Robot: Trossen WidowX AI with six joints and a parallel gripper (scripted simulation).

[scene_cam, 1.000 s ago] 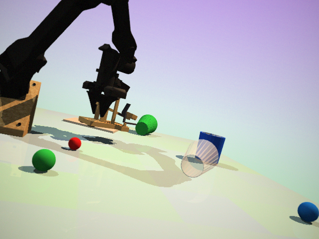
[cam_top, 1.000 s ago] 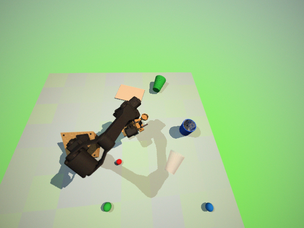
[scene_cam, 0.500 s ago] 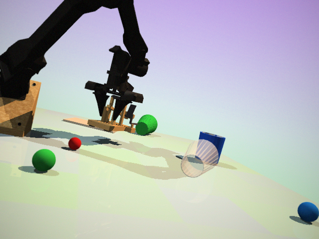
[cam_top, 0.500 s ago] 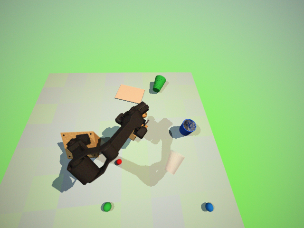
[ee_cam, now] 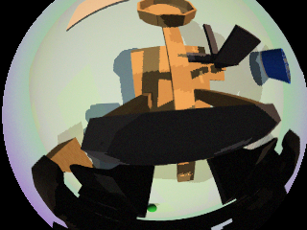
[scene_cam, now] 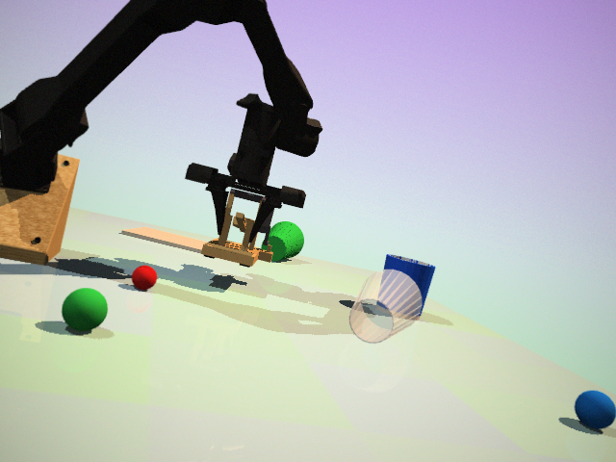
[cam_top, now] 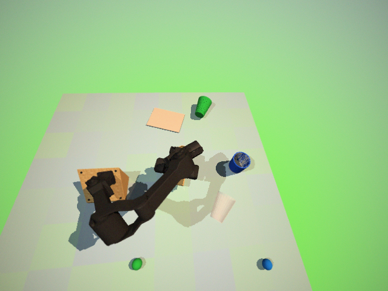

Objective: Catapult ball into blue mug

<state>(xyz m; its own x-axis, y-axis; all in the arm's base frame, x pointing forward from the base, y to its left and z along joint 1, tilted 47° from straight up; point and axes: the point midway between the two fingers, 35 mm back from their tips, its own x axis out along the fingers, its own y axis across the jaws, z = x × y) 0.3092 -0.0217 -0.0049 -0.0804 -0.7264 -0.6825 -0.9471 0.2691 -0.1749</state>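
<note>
Right now my gripper tip is 1 cm short of the catapult frame, 4 cm to the right of it and 5 cm below it. The rest, counted from my gripper tip: blue mug 33 cm ahead, 3 cm to the left, 5 cm below; wooden catapult 4 cm ahead, 6 cm to the left, 2 cm above; red ball 13 cm behind, 12 cm to the right, 6 cm below.
</note>
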